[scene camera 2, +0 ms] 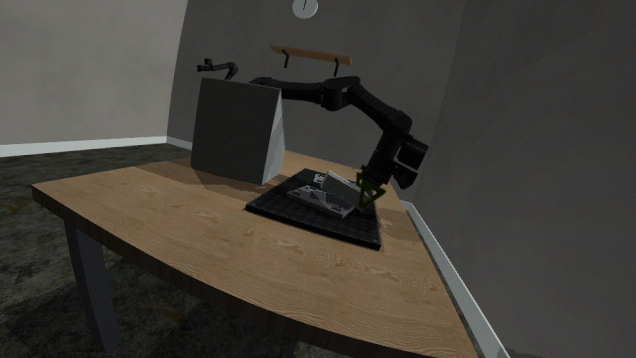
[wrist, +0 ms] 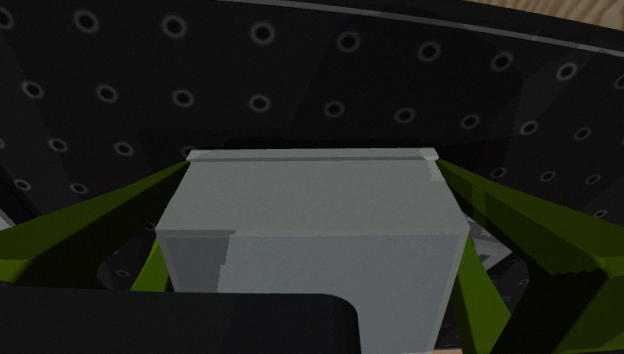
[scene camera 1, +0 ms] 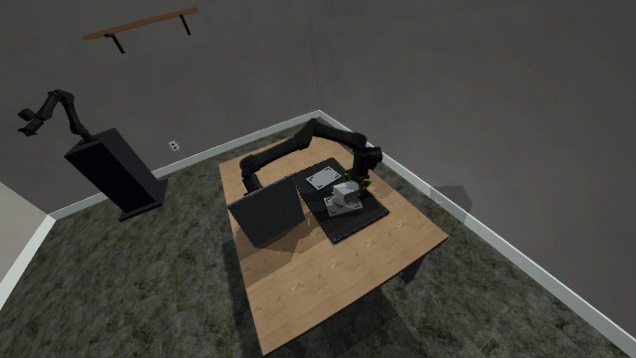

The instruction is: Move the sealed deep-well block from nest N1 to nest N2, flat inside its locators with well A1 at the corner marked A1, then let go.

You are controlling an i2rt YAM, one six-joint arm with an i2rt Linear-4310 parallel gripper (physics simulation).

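Places are measured from the arm's base along level axes (x ahead, y left, z up), in metres.
Pixels of known places: gripper, between the fingertips: (scene camera 2: 358, 203) (wrist: 312, 176); arm's base, origin of its link: (scene camera 2: 242, 109) (scene camera 1: 256, 193).
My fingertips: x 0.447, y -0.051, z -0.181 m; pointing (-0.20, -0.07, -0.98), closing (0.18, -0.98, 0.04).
Ahead of a thing's pixels: the offset from my fingertips to its top centre. Level surfaces: height alone.
The sealed deep-well block {0.049 m back, 0.008 m right, 0.068 m up} (scene camera 1: 346, 191) (scene camera 2: 342, 189) (wrist: 310, 195) is a pale grey box, tilted over the near nest, its gripper-side end lower in scene camera 2. My gripper (scene camera 1: 357, 183) (scene camera 2: 364, 199) (wrist: 312, 176) is shut on it, with a green finger against each side in the wrist view. The near nest {0.097 m back, 0.039 m right, 0.004 m up} (scene camera 1: 332, 209) (scene camera 2: 306, 195) is a light plate with dark corner locators. I cannot tell whether the block touches it. The far nest {0.094 m back, 0.176 m left, 0.004 m up} (scene camera 1: 323, 178) (scene camera 2: 318, 178) holds no block. The nest labels and the A1 marks are not readable.
Both nests stand on a black perforated board {0.097 m back, 0.066 m left, 0.013 m down} (scene camera 1: 367, 215) (scene camera 2: 310, 222) (wrist: 300, 70) on the wooden table {0.027 m down} (scene camera 1: 320, 280) (scene camera 2: 240, 255). A tall grey box (scene camera 1: 270, 212) (scene camera 2: 232, 130) stands beside the board, near the arm's base. A second arm (scene camera 1: 72, 115) stands on a distant pedestal.
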